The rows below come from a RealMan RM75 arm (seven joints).
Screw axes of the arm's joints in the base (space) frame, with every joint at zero. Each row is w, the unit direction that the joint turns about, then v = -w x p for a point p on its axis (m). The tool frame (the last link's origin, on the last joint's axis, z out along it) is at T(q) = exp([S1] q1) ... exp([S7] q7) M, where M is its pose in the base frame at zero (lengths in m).
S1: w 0 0 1 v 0 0 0
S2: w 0 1 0 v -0.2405 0 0
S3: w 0 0 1 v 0 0 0
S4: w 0 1 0 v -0.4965 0 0
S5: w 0 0 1 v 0 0 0
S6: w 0 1 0 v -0.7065 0 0
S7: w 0 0 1 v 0 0 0
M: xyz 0 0 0.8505 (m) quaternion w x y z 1 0 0 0
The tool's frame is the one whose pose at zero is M.
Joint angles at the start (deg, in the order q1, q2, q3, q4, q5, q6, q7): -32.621 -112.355 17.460 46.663 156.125 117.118 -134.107
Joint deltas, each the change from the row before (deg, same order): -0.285 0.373 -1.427 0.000 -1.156 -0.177 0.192; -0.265 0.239 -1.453 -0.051 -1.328 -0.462 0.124; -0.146 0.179 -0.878 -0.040 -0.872 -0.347 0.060; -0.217 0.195 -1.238 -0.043 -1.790 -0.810 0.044; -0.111 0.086 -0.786 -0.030 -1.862 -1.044 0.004; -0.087 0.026 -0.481 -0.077 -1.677 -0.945 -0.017; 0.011 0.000 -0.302 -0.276 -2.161 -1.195 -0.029; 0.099 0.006 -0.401 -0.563 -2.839 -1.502 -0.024; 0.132 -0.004 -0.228 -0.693 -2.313 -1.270 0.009; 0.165 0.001 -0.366 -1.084 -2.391 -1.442 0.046; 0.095 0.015 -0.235 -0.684 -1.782 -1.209 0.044
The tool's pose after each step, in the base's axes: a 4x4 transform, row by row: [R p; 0 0 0 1], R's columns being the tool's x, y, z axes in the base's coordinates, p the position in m. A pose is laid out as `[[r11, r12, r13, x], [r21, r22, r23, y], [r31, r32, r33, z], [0, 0, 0, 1]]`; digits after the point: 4 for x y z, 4 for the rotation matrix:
[[0.0890, 0.9849, 0.1487, -0.3133], [0.9943, -0.0966, 0.0448, 0.2733], [0.0585, 0.1439, -0.9879, 0.0846], [0, 0, 0, 1]]
[[0.0923, 0.9814, 0.1685, -0.3117], [0.9904, -0.1079, 0.0862, 0.2779], [0.1028, 0.1589, -0.9819, 0.0880], [0, 0, 0, 1]]
[[0.0936, 0.9792, 0.1800, -0.3109], [0.9869, -0.1151, 0.1130, 0.2809], [0.1314, 0.1671, -0.9771, 0.0904], [0, 0, 0, 1]]
[[0.0963, 0.9751, 0.1999, -0.3091], [0.9786, -0.1294, 0.1600, 0.2864], [0.1819, 0.1802, -0.9667, 0.0940], [0, 0, 0, 1]]
[[0.0982, 0.9715, 0.2156, -0.3077], [0.9686, -0.1431, 0.2035, 0.2918], [0.2285, 0.1889, -0.9550, 0.0966], [0, 0, 0, 1]]
[[0.0996, 0.9682, 0.2294, -0.3062], [0.9588, -0.1550, 0.2382, 0.2963], [0.2662, 0.1962, -0.9437, 0.0984], [0, 0, 0, 1]]
[[0.0991, 0.9639, 0.2473, -0.3046], [0.9463, -0.1681, 0.2762, 0.3012], [0.3078, 0.2066, -0.9287, 0.0998], [0, 0, 0, 1]]
[[0.0933, 0.9574, 0.2732, -0.3028], [0.9285, -0.1827, 0.3233, 0.3069], [0.3595, 0.2235, -0.9060, 0.1014], [0, 0, 0, 1]]
[[0.0848, 0.9517, 0.2952, -0.3016], [0.9134, -0.1926, 0.3587, 0.3110], [0.3982, 0.2392, -0.8856, 0.1022], [0, 0, 0, 1]]
[[0.0690, 0.9449, 0.3201, -0.3009], [0.8965, -0.1994, 0.3956, 0.3150], [0.4376, 0.2597, -0.8608, 0.1023], [0, 0, 0, 1]]
[[0.0570, 0.9405, 0.3349, -0.3005], [0.8817, -0.2048, 0.4250, 0.3185], [0.4683, 0.2711, -0.8410, 0.1030], [0, 0, 0, 1]]

